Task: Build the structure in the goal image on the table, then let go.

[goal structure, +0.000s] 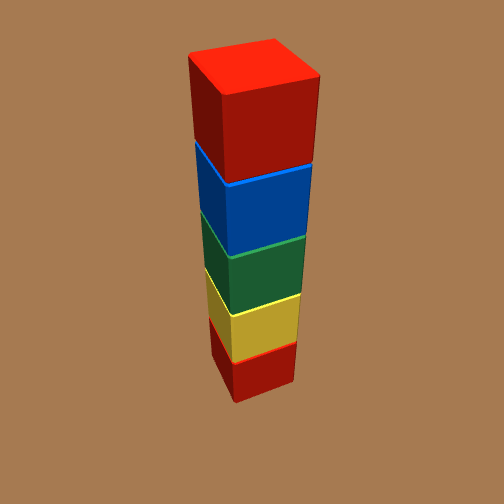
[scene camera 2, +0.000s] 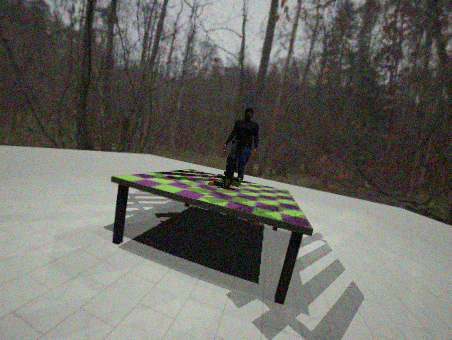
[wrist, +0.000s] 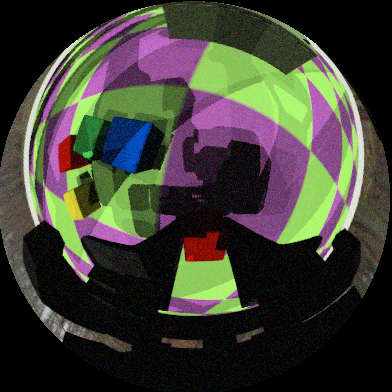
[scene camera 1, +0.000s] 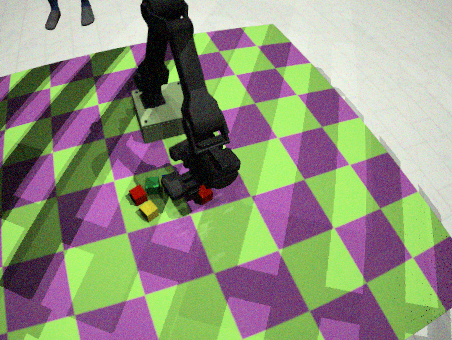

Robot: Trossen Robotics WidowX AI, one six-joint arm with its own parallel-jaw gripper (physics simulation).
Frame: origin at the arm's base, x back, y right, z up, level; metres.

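Seen in the pictures: gripper, fingertip midpoint: (scene camera 2: 226, 187) (wrist: 203, 220) (scene camera 1: 201, 192); arm's base, origin of the base link: (scene camera 1: 152, 99).
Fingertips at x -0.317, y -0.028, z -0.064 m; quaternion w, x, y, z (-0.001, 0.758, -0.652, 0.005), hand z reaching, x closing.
Offsets run from my fingertips to a thing's middle. Level surfaces: height alone.
My gripper (scene camera 1: 199, 192) (wrist: 203, 220) is shut on a red block @[dx -0.011, dy -0.002, dz +0.008 m] (scene camera 1: 205, 194) (wrist: 204, 248), which shows between the fingertips. Its height above the table is hard to tell. A second red block @[dx +0.046, dy +0.153, dz +0.008 m] (scene camera 1: 137, 195) (wrist: 65, 154), a green block @[dx +0.061, dy +0.109, dz +0.008 m] (scene camera 1: 152, 185) (wrist: 89, 136) and a yellow block @[dx -0.007, dy +0.140, dz +0.008 m] (scene camera 1: 148, 210) (wrist: 82, 202) are grouped on the table, left of the gripper in scene camera 1. A blue block @[dx +0.054, dy +0.066, dz +0.008 m] (wrist: 125, 144) is beside the green one in the wrist view; the gripper mostly hides it in scene camera 1. The blocks are tiny in scene camera 2.
The checkered green and purple table @[dz -0.009 m] (scene camera 1: 280, 210) (scene camera 2: 200, 197) carries the arm's grey base plate (scene camera 1: 162, 131) behind the blocks. Strong shadows cross the table. A person (scene camera 2: 246, 135) stands behind the table.
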